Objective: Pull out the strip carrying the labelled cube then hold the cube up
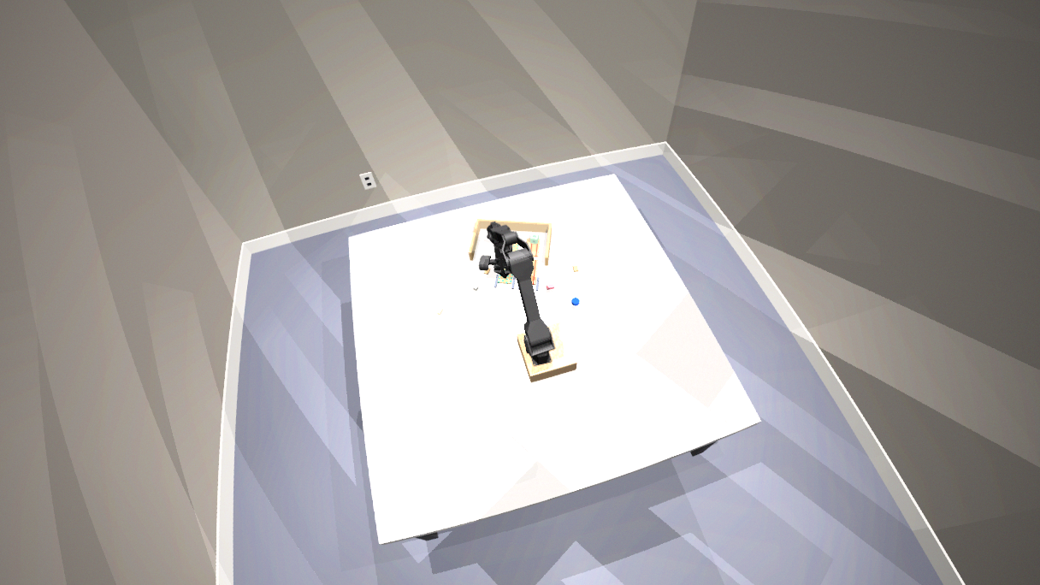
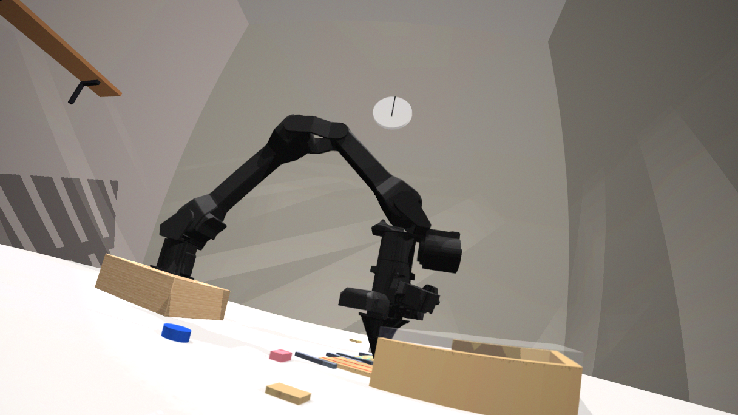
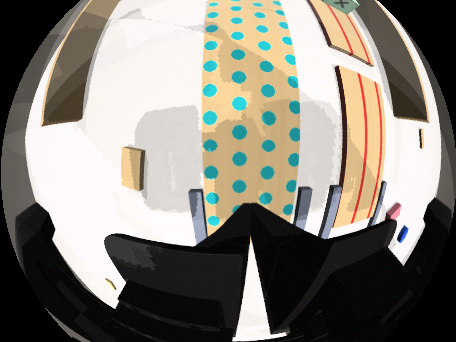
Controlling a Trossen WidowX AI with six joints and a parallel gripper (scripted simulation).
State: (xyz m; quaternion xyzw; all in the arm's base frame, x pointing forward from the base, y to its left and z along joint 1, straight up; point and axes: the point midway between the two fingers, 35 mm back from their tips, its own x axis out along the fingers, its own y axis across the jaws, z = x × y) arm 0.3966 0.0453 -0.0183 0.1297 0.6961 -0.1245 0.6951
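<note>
Now: gripper tip 9 cm short of the green patterned strip and 3 cm to the left of it. The rest, counted from my gripper tip: blue disc 24 cm to the right, 18 cm behind; pink block 16 cm to the right, 9 cm behind.
</note>
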